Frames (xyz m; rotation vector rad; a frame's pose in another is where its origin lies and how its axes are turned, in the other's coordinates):
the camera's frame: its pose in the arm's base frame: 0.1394 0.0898 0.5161 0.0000 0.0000 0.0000
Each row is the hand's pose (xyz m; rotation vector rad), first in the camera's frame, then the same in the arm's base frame.
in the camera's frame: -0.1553 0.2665 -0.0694 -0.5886 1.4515 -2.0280
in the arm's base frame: -0.0159 0.3563 0.4467 -0.5886 1.4515 -2.0280
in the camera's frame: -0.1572 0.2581 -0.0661 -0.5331 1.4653 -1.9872
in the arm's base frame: -0.0178 0.3479 0.4500 -0.5331 1.4653 -1.9872
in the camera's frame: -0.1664 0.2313 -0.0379 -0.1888 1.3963 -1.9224
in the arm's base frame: -0.0270 0.3211 0.4782 -0.1888 1.3963 -1.9224
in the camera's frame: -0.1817 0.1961 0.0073 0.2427 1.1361 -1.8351
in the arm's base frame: -0.0423 0.2859 0.5234 0.2427 1.1361 -1.8351
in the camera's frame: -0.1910 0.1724 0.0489 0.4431 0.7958 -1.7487
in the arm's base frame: -0.0516 0.2622 0.5650 0.4431 0.7958 -1.7487
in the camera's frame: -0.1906 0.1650 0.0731 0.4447 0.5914 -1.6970
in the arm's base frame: -0.0512 0.2548 0.5892 0.4447 0.5914 -1.6970
